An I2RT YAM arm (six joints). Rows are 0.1 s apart.
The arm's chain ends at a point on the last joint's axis. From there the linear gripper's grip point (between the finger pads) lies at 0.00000 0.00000 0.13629 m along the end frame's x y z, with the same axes.
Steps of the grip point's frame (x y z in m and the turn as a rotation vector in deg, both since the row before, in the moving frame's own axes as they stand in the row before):
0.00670, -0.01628, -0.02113, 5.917, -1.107, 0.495
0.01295, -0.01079, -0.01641, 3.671, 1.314, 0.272
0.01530, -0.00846, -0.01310, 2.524, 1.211, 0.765
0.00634, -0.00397, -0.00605, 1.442, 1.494, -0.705
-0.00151, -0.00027, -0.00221, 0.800, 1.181, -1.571
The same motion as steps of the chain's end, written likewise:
0.00927, -0.00222, -0.02038, 5.917, -1.107, 0.495
0.00981, -0.00207, -0.01609, 3.671, 1.314, 0.272
0.01238, -0.00248, -0.01294, 2.524, 1.211, 0.765
0.00281, -0.00052, -0.00596, 1.442, 1.494, -0.705
-0.00429, 0.00167, -0.00217, 0.800, 1.181, -1.571

